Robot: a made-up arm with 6 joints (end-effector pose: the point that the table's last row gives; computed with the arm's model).
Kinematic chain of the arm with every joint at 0, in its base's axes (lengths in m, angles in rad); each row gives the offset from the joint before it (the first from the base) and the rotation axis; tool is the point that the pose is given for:
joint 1: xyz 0 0 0.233 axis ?
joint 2: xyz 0 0.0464 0 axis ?
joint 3: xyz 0 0 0.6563 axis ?
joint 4: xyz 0 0 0.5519 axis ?
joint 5: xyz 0 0 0 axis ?
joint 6: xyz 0 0 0.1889 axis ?
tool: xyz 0 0 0
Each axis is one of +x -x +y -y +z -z.
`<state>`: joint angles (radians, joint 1 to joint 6).
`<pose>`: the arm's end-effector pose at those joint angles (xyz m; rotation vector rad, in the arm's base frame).
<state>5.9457 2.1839 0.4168 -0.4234 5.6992 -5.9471</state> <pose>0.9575 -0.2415 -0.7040 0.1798 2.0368 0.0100</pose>
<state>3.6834 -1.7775 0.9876 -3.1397 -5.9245 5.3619</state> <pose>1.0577 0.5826 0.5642 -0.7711 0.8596 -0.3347</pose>
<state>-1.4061 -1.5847 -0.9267 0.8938 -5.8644 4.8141</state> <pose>-0.0791 1.1243 -0.3331 -1.1935 -2.3393 -1.3013</pose>
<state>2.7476 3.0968 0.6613 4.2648 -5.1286 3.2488</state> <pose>0.2939 -0.0038 -0.9785 -1.7555 1.3134 0.4067</pose>
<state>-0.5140 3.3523 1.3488 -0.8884 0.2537 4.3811</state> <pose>-0.7549 0.4372 -0.3872 1.9327 -0.6547 -2.3670</pose>
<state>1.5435 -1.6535 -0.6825 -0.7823 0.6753 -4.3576</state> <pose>0.0036 -1.2170 -0.2452 -0.7309 2.2238 -1.8556</pose>
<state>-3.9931 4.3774 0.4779 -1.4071 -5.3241 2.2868</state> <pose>0.9165 -0.8853 0.1362 -1.5907 0.4656 -1.8916</pose>
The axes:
joint 1: +z
joint 2: +y
joint 3: +y
joint 4: +z
joint 5: +y
joint 6: +z

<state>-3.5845 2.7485 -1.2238 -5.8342 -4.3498 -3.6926</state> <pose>-0.7241 0.2073 -0.5098 -0.2992 2.9541 -0.8160</pose>
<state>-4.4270 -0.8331 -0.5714 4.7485 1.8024 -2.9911</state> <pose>0.4094 -0.9076 0.7651 -1.4242 0.8074 -0.8324</pose>
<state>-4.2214 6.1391 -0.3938 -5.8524 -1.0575 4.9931</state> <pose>0.2804 -0.4771 1.3595 1.6293 0.3024 1.0588</pose>
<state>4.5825 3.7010 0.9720 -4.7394 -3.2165 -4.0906</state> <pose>0.1522 0.6977 -0.3372 1.4340 0.6664 -0.7756</pose>
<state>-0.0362 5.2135 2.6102 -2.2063 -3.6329 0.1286</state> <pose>-0.1928 -0.0184 0.6128 -1.4071 -0.9838 2.1587</pose>
